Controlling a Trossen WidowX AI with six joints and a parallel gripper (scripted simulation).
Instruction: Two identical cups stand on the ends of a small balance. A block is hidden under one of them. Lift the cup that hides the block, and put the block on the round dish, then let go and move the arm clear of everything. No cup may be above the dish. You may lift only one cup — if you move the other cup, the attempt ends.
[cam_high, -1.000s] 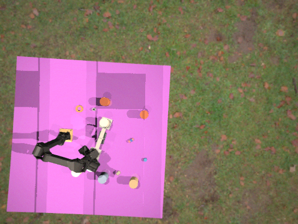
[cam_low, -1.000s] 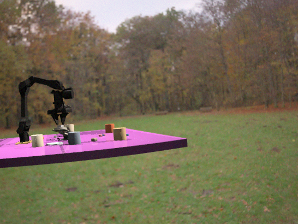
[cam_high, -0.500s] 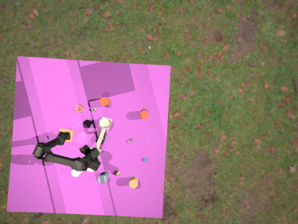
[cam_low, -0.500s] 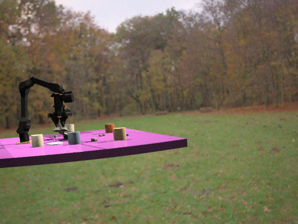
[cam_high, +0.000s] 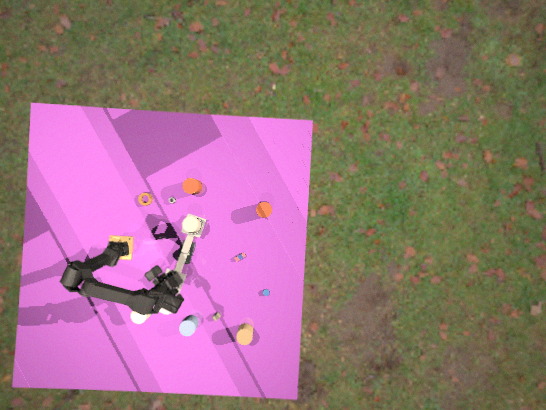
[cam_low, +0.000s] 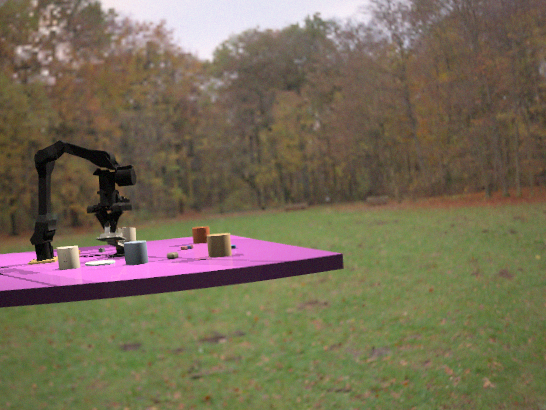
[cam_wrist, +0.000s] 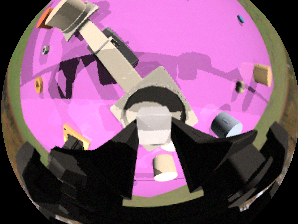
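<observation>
Right now the round dish is 70 mm behind my gripper tip, 110 mm to the right of it and 90 mm below it. Round my gripper tip: grey block 10 mm above; then balance beam 60 mm ahead, 110 mm to the left, 50 mm below; then blue-grey cylinder 40 mm ahead, 200 mm to the right, 50 mm below.
</observation>
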